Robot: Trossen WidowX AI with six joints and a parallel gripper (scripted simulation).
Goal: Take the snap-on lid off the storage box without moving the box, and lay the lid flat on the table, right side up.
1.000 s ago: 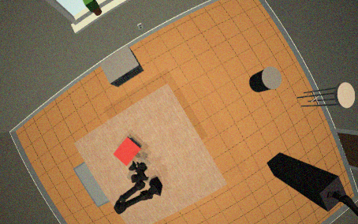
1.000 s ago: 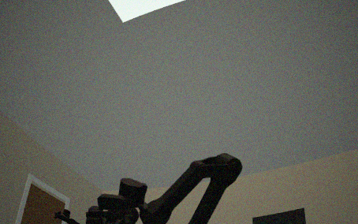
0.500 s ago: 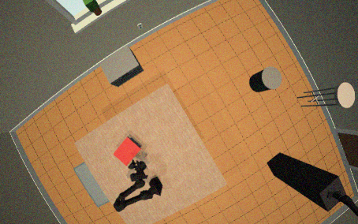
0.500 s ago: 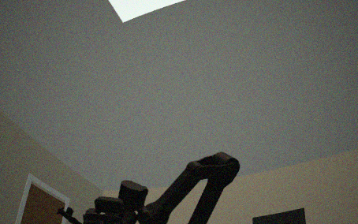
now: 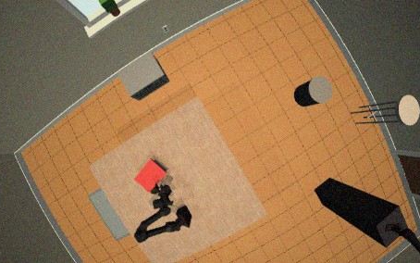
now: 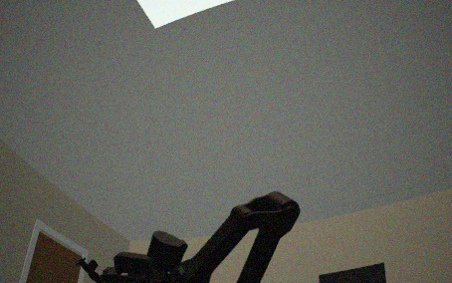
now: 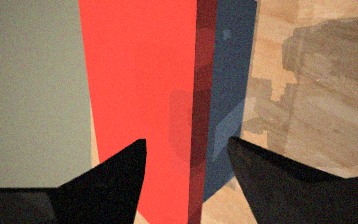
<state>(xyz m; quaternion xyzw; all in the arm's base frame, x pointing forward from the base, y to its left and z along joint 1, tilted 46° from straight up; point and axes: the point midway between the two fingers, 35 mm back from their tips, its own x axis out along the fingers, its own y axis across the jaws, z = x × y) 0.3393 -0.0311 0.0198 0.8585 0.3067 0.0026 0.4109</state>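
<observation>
Now: gripper tip 90 mm short of the red lid, 30 mm to the right of it and 20 mm above it. The rest, counted from my gripper tip: blue box 90 mm ahead, 70 mm below, 30 mm to the left.
</observation>
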